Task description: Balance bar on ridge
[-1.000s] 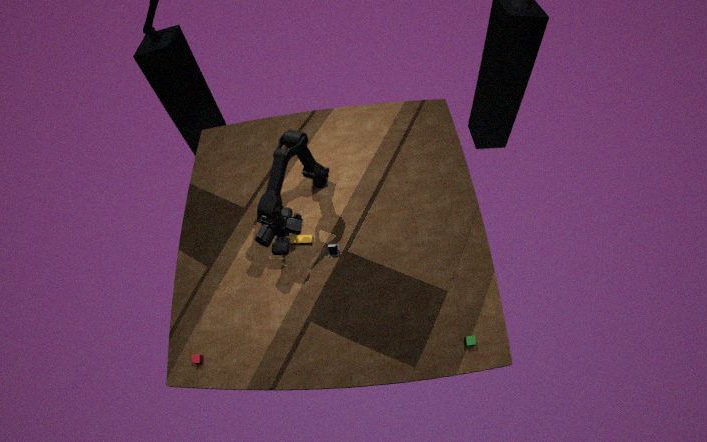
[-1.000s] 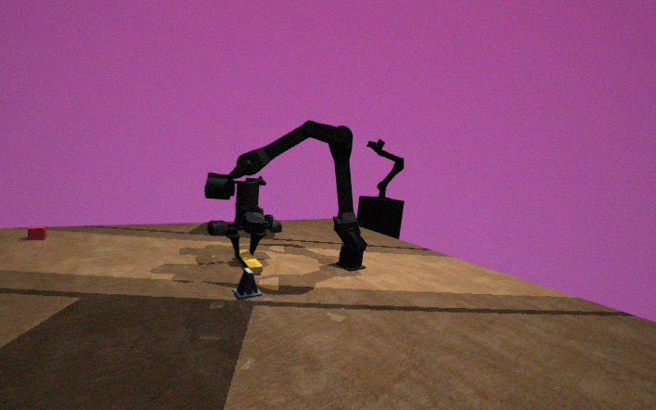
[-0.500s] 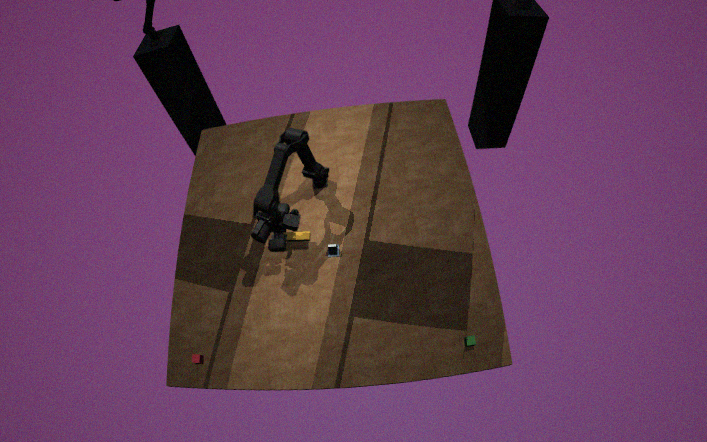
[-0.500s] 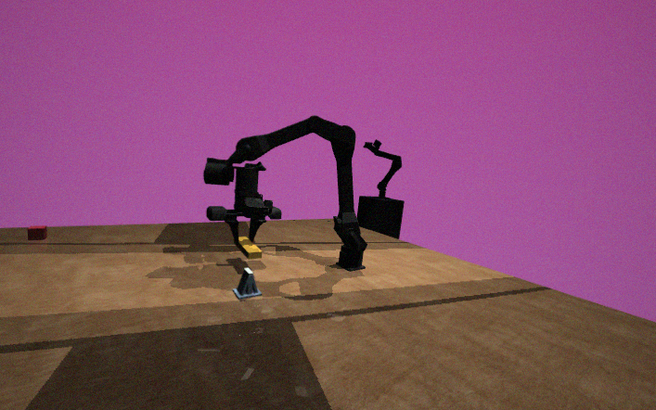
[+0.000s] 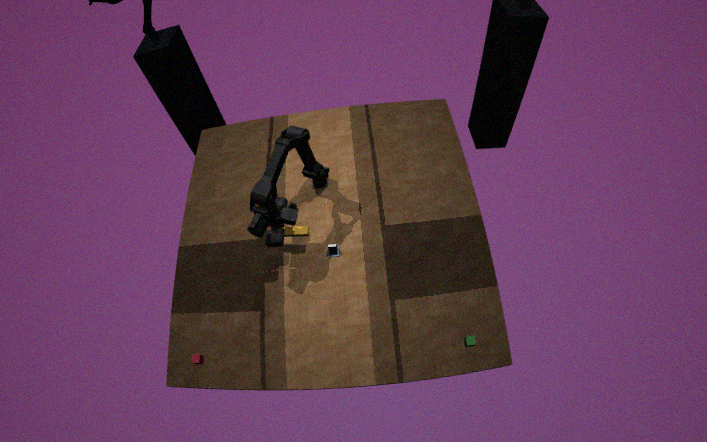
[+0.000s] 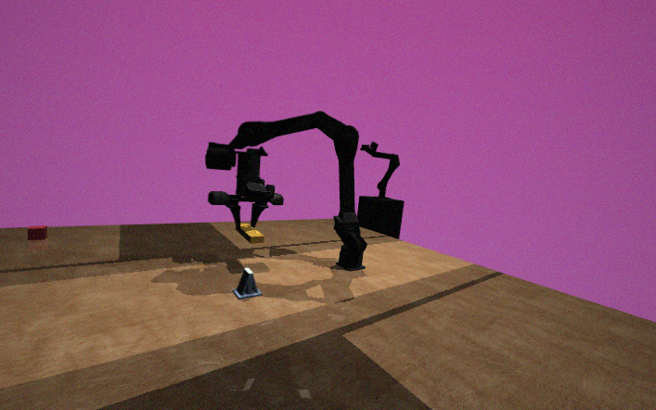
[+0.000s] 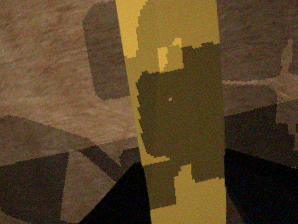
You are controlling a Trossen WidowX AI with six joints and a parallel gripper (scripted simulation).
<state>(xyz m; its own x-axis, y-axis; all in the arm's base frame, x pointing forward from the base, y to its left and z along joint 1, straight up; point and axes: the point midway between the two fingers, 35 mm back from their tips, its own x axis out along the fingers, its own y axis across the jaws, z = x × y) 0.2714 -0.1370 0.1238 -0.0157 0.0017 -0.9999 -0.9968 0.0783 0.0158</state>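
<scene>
Right now my gripper tip is 30 mm to the right of the yellow bar. From my gripper tip the other things lie so: green cube: 470 mm ahead, 640 mm to the left, 70 mm below; dark blue ridge: 60 mm ahead, 180 mm to the left, 60 mm below; red cube: 470 mm ahead, 360 mm to the right, 70 mm below.
</scene>
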